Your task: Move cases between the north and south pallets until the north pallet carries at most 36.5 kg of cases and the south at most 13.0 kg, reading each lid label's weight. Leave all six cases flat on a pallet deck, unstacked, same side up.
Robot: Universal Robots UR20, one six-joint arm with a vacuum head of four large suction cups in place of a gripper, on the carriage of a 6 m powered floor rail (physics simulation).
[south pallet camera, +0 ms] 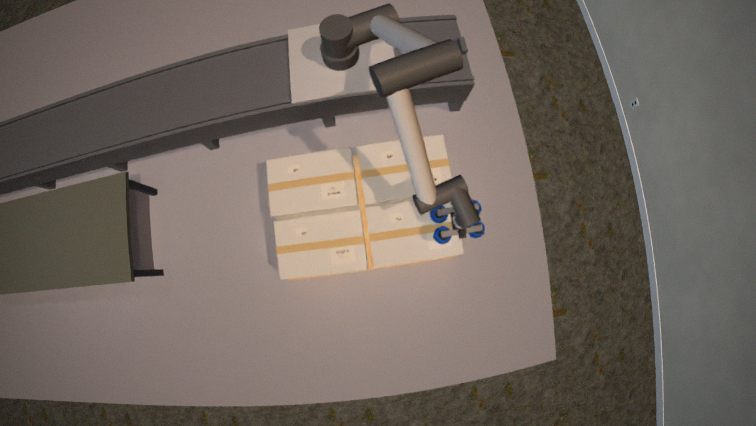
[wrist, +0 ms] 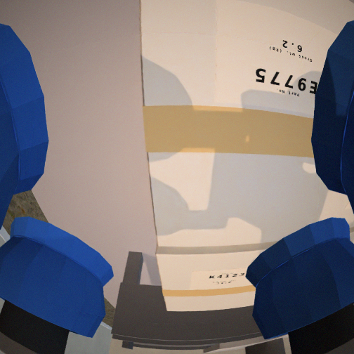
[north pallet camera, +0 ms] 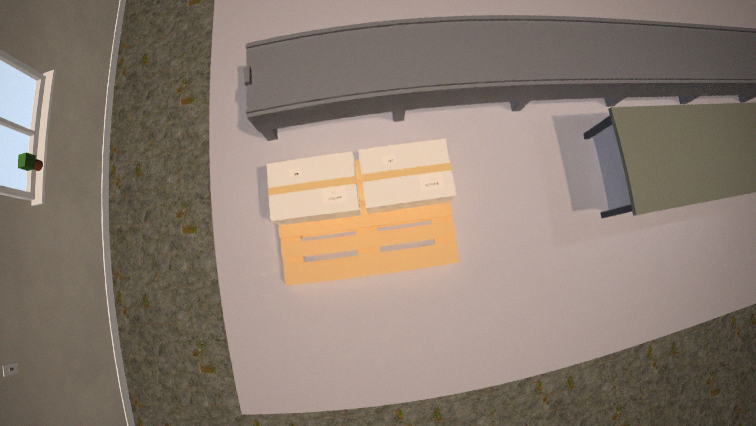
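Where they show: arm's base, origin of the base link: (south pallet camera: 340, 55).
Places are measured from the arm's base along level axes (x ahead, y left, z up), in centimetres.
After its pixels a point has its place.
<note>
Two white taped cases (north pallet camera: 312, 205) {x 92.5, y -566.8, z -14.7 cm} (north pallet camera: 404, 192) {x 92.3, y -509.9, z -14.3 cm} lie flat side by side on the rail side of the north pallet (north pallet camera: 370, 266) {x 133.9, y -536.9, z -42.6 cm}; its other half is bare slats. Four cases lie flat in two rows on the south pallet (south pallet camera: 360, 195) {x 88.7, y -0.2, z -42.7 cm}: two rail-side cases (south pallet camera: 309, 201) {x 92.5, y -31.7, z -14.1 cm} (south pallet camera: 380, 185) {x 89.3, y 13.4, z -12.8 cm}, a far left case (south pallet camera: 320, 261) {x 130.2, y -30.2, z -17.2 cm} and a far right case (south pallet camera: 396, 248) {x 128.9, y 17.3, z -13.0 cm}. My vacuum head (south pallet camera: 458, 222) {x 119.4, y 54.8, z -2.4 cm} (wrist: 177, 192) holds nothing and hangs above the far right case's outer end. In the wrist view, that case (wrist: 190, 50) reads E9775, 6.2 kg. The case behind it (wrist: 175, 275) shows K4123, partly hidden; its weight is unreadable. Other weights are too small to read.
The floor rail (north pallet camera: 423, 58) (south pallet camera: 211, 89) runs behind both pallets. The arm's white carriage (south pallet camera: 306, 79) {x 14.4, y -24.1, z 0.1 cm} is near the rail's south end. A green table (north pallet camera: 687, 153) {x 90.4, y -282.0, z -4.1 cm} (south pallet camera: 63, 238) {x 91.3, y -237.5, z -4.0 cm} stands between the pallets. The arm crosses over the rail-side right case.
</note>
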